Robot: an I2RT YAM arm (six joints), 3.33 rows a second.
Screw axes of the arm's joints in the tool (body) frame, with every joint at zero. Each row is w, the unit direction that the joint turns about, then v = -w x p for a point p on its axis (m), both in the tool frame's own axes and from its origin. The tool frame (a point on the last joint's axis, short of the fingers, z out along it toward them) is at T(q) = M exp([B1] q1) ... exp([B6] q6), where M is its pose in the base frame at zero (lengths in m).
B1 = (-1, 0, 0, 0, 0.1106, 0)
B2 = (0, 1, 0, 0.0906, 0, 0.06)
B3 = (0, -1, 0, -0.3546, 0, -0.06)
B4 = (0, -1, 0, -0.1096, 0, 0)
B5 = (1, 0, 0, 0, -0.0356, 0)
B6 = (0, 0, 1, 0, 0, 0)
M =
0 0 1 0.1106
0 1 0 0
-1 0 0 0.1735
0 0 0 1
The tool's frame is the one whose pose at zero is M.
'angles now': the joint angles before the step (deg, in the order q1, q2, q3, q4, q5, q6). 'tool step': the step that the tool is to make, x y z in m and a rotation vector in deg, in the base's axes. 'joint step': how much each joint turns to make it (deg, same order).
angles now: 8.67 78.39 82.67 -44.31 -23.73 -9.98
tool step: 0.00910 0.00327 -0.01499 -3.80 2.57 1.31
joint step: 0.54 2.56 0.00 -1.84 1.69 -3.25
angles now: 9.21 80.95 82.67 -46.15 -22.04 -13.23
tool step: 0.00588 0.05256 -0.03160 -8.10 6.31 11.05
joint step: 9.64 6.38 1.29 -4.90 3.87 -5.53
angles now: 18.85 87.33 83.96 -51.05 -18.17 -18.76
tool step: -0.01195 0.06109 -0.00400 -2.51 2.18 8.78
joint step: 10.89 4.37 4.15 -2.51 2.33 1.00
